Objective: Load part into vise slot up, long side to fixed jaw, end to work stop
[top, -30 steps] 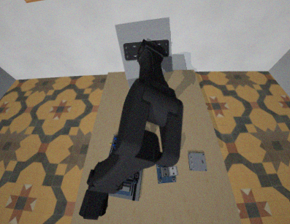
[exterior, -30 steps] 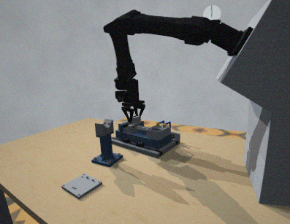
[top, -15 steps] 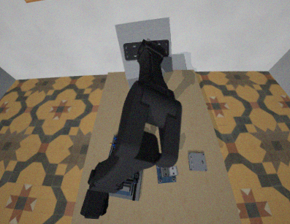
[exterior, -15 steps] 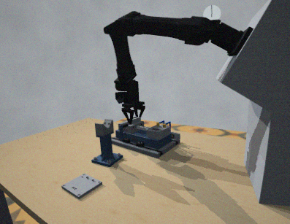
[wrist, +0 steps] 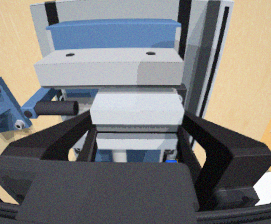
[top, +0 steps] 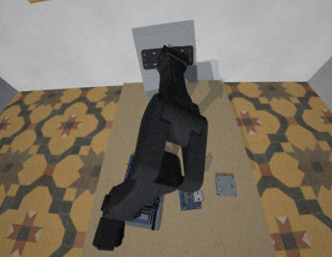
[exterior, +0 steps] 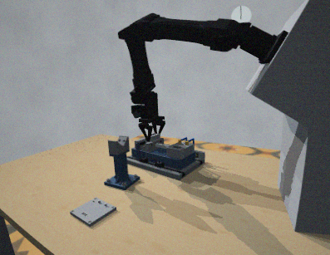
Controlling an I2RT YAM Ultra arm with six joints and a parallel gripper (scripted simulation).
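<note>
Right now my hand is 1 cm below the part. From my hand the other things lie so: fixed jaw 4 cm ahead, 2 cm below, 1 cm to the left; moving jaw 3 cm to the left, 2 cm below, 2 cm behind; work stop 6 cm to the left, 2 cm ahead, 1 cm below.
</note>
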